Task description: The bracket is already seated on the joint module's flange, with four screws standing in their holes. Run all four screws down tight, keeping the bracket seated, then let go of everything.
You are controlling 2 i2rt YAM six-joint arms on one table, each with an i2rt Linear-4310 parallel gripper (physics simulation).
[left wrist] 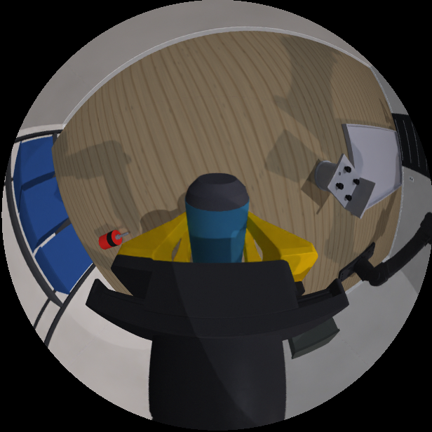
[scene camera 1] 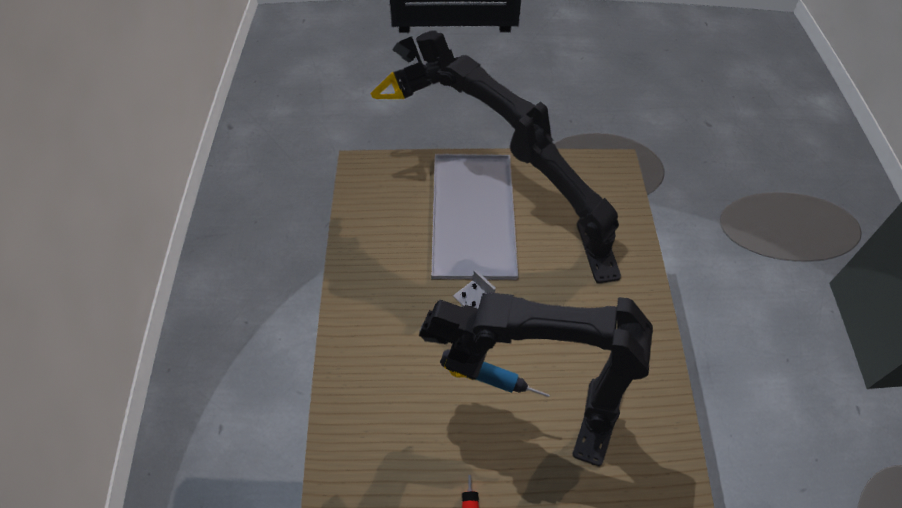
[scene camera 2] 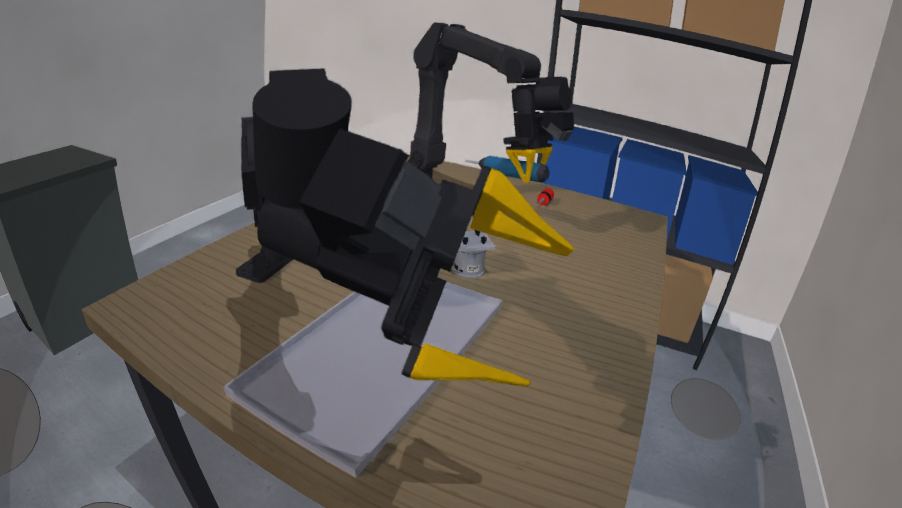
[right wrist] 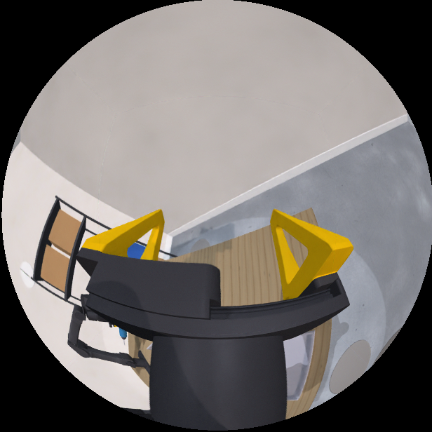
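Seen in the pictures: left gripper, fingertip midpoint: [scene camera 1: 457, 366] [scene camera 2: 531, 180]; right gripper, fingertip midpoint: [scene camera 1: 373, 96] [scene camera 2: 551, 316]; left arm's base, origin of the base link: [scene camera 1: 598, 421]; right arm's base, origin of the base link: [scene camera 1: 598, 250] [scene camera 2: 277, 257].
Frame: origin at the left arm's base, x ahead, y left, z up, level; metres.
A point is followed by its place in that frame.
My left gripper [scene camera 1: 463, 369] @(x 0.329, y 0.046, z 0.137 m) is shut on a blue screwdriver [scene camera 1: 501, 377] @(x 0.233, y 0.046, z 0.164 m) and holds it level above the table, its metal tip pointing right. The screwdriver also shows between the yellow fingers in the left wrist view [left wrist: 217, 225]. The grey bracket [scene camera 1: 472, 291] @(x 0.380, y -0.179, z 0.066 m) with dark screws in it sits on the joint module [scene camera 2: 471, 252] @(x 0.396, y -0.189, z 0.054 m) just beyond my left arm. It also shows in the left wrist view [left wrist: 348, 189] to the right of the tool. My right gripper [scene camera 1: 388, 88] @(x 0.791, y -0.516, z 0.268 m) is open and empty, raised high beyond the table's far end. It also shows in scene camera 2 [scene camera 2: 536, 315].
A flat grey tray [scene camera 1: 474, 216] @(x 0.471, y -0.437, z 0.004 m) lies on the far half of the table. A small red-handled tool [scene camera 1: 467, 499] @(x 0.213, y 0.278, z 0.033 m) lies at the near table edge. A shelf with blue bins [scene camera 2: 650, 182] stands past that end. A dark cabinet [scene camera 2: 56, 240] stands beside the table.
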